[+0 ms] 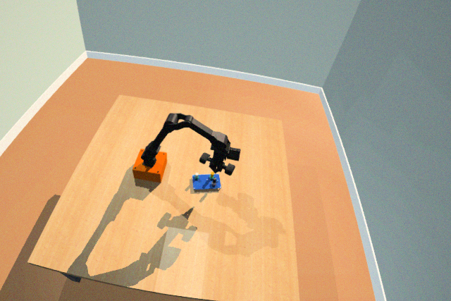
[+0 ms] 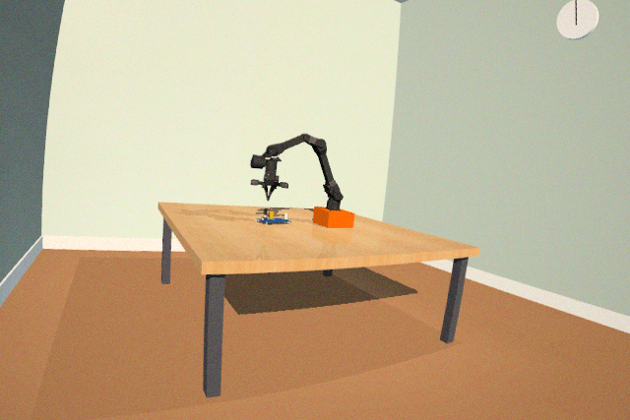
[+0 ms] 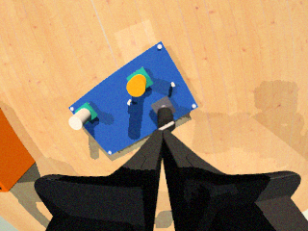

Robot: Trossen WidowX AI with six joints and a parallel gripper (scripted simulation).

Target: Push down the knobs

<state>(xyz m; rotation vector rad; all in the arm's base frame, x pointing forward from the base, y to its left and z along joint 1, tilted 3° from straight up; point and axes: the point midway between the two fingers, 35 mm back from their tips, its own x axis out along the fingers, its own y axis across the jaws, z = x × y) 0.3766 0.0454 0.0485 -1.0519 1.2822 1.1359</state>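
The black knob lies 1 cm to the right of my gripper tip and 5 cm below it. Also, from my gripper tip: orange knob 2 cm behind, 3 cm to the left, 7 cm below.
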